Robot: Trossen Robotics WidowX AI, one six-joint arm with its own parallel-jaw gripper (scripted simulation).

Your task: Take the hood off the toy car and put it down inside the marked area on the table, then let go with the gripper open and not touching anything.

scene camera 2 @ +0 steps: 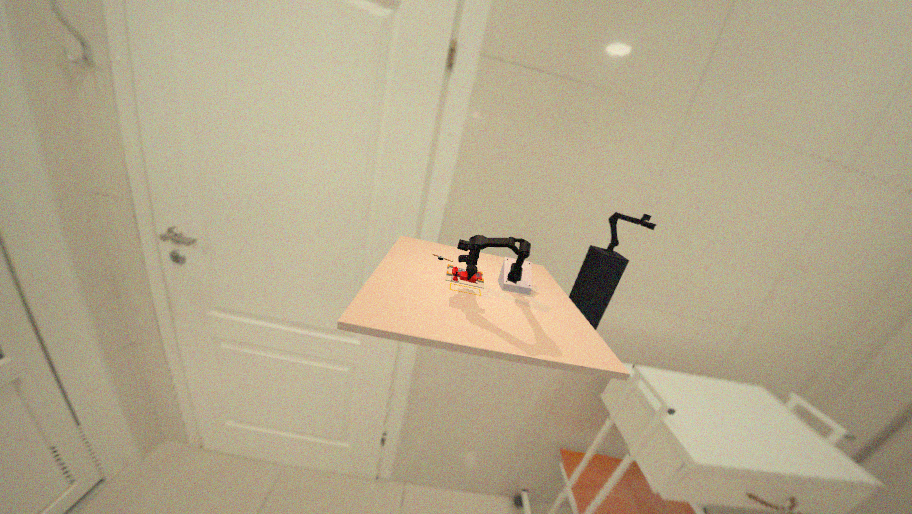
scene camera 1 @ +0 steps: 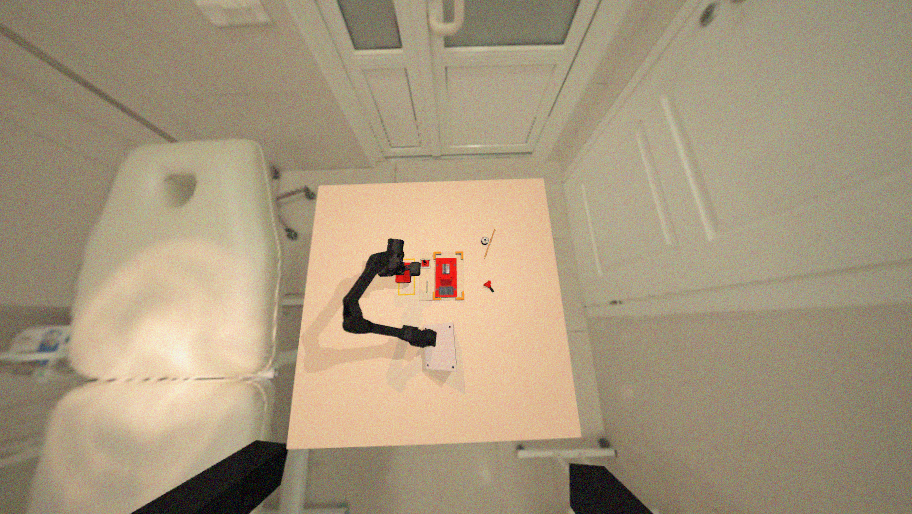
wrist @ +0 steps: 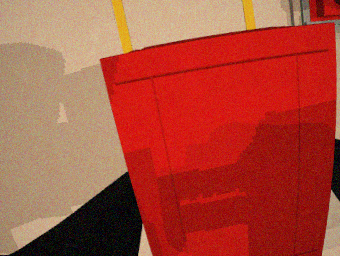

Scene:
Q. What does the gripper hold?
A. A red hood.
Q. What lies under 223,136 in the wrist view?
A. A red hood.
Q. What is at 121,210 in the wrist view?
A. The gripper.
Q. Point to a toy car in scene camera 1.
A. At 446,284

